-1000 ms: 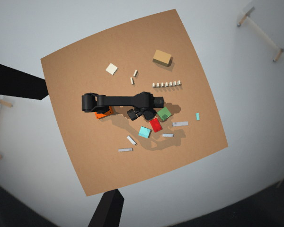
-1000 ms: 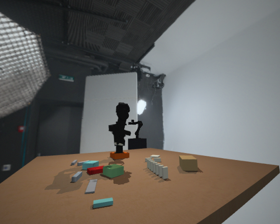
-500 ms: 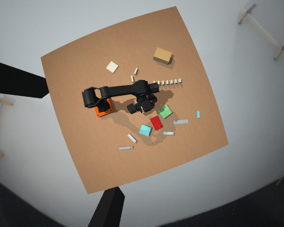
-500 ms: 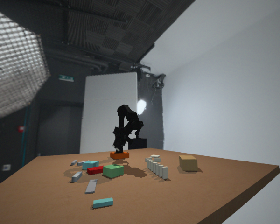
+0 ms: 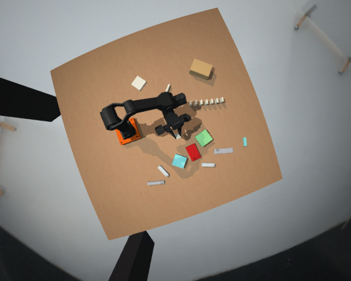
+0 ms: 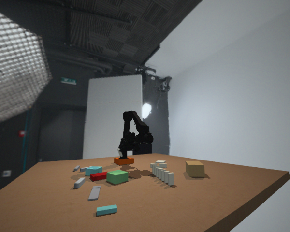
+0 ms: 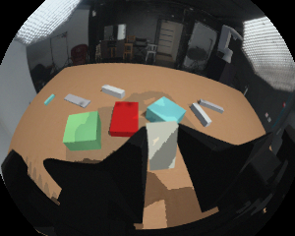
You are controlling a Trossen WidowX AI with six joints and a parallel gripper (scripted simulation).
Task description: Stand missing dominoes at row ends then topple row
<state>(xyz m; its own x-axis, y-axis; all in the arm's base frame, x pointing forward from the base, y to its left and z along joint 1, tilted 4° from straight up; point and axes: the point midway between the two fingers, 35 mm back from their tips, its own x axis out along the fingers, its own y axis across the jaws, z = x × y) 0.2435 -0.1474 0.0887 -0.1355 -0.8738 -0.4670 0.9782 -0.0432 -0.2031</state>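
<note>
Right now the red block is 40 mm ahead of my gripper tip, 120 mm to the right of it and 120 mm below it. Also, from my gripper tip: green block 130 mm ahead, 80 mm to the right, 110 mm below; then cream tile 50 mm behind, 430 mm to the left, 130 mm below; then cyan block 60 mm behind, 130 mm to the right, 110 mm below.
</note>
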